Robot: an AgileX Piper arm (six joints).
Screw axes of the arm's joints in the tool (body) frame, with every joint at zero. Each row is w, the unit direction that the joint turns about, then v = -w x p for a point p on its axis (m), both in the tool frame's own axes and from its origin. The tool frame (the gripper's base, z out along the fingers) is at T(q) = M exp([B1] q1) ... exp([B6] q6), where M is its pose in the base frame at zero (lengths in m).
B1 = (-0.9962, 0, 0.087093, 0, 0.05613, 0)
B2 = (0, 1, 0, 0.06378, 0, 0.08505)
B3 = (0, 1, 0, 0.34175, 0, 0.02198)
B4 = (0, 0, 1, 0, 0, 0)
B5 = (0, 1, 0, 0.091, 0, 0)
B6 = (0, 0, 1, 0, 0, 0)
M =
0.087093 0 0.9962 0.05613
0 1 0 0
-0.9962 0 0.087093 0.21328
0 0 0 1
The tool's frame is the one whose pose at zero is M.
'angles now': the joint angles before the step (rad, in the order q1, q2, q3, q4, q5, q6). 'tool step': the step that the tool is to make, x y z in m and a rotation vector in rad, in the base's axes. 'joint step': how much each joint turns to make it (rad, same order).
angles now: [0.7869, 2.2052, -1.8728, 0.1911, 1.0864, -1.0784]
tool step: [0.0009, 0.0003, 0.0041, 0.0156, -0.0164, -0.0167]
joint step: [0.0000, -0.0081, 0.0002, -0.0038, -0.0175, 0.0151]
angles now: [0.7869, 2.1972, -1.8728, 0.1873, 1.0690, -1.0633]
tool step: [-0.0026, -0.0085, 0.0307, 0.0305, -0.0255, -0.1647]
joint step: [0.0000, -0.0717, 0.0076, -0.0524, -0.0017, 0.1853]
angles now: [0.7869, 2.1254, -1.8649, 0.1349, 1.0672, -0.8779]
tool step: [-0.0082, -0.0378, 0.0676, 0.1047, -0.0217, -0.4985]
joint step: [-0.0212, -0.1827, 0.0441, -0.1481, 0.0190, 0.5356]
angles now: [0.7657, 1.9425, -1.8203, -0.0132, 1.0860, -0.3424]
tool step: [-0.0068, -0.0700, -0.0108, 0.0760, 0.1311, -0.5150]
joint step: [-0.1129, -0.1737, 0.2880, -0.0397, -0.0508, 0.4464]
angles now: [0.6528, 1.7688, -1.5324, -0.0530, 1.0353, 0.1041]
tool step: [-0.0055, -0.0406, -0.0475, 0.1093, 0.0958, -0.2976]
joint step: [-0.0981, -0.0625, 0.2726, 0.0734, -0.1901, 0.1980]
